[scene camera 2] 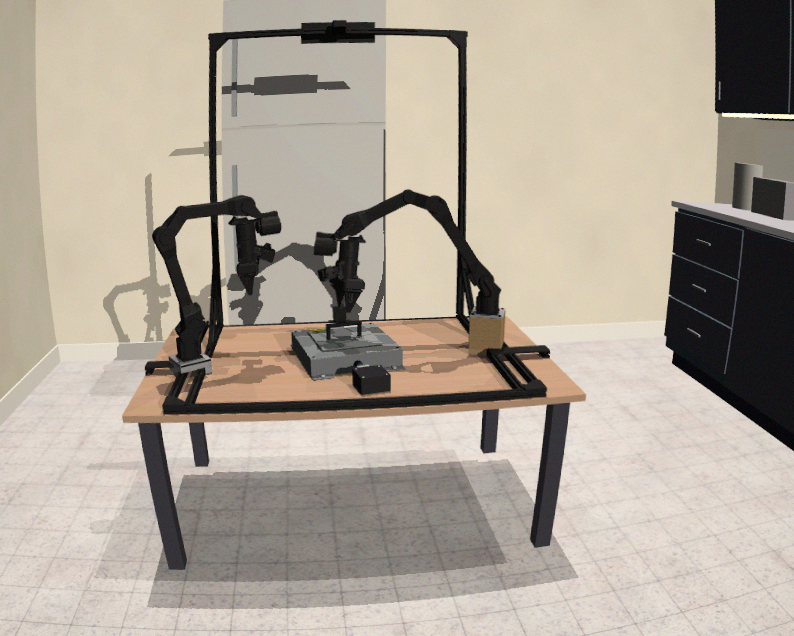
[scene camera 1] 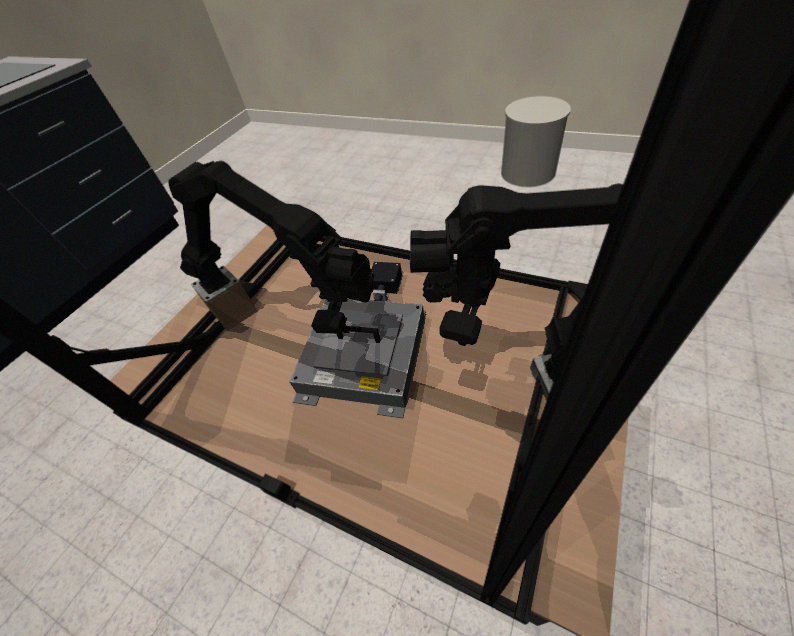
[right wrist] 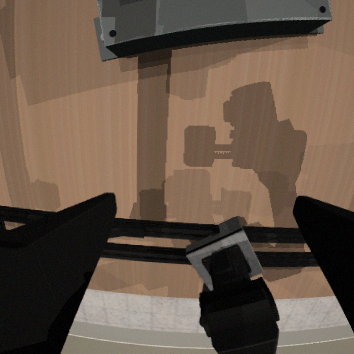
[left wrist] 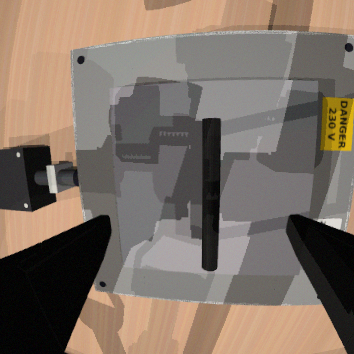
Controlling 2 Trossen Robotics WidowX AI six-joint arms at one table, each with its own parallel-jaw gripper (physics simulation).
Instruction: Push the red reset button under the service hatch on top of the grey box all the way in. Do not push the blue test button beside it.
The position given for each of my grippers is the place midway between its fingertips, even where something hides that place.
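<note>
My right gripper (scene camera 1: 468, 326) (scene camera 2: 250, 291) (right wrist: 206, 203) is open and holds nothing. My left gripper (scene camera 1: 352, 315) (scene camera 2: 344, 310) (left wrist: 199, 223) is visible as well. Service hatch (scene camera 1: 367, 348) (scene camera 2: 330, 339) (left wrist: 206, 173); in the right wrist view the hatch is out of frame. A grey box (scene camera 1: 390, 392) is also visible.
</note>
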